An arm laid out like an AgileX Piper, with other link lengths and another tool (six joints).
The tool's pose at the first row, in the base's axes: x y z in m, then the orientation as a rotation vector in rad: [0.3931 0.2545 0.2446 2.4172 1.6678 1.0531]
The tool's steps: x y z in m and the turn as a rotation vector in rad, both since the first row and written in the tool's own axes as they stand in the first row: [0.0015 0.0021 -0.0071 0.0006 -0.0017 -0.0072]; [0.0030 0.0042 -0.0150 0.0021 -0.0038 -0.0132]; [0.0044 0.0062 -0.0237 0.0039 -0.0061 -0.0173]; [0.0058 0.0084 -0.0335 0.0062 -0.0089 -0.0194]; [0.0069 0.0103 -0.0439 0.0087 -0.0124 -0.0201]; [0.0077 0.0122 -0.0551 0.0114 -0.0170 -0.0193]
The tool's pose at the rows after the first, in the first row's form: [0.3913 0.2524 0.2516 2.4099 1.6753 1.0495]; [0.3891 0.2500 0.2593 2.4045 1.6822 1.0449]; [0.3864 0.2474 0.2675 2.4013 1.6874 1.0401]; [0.3832 0.2442 0.2766 2.4007 1.6908 1.0347]; [0.3795 0.2408 0.2859 2.4019 1.6928 1.0283]; [0.3752 0.2368 0.2957 2.4049 1.6931 1.0204]
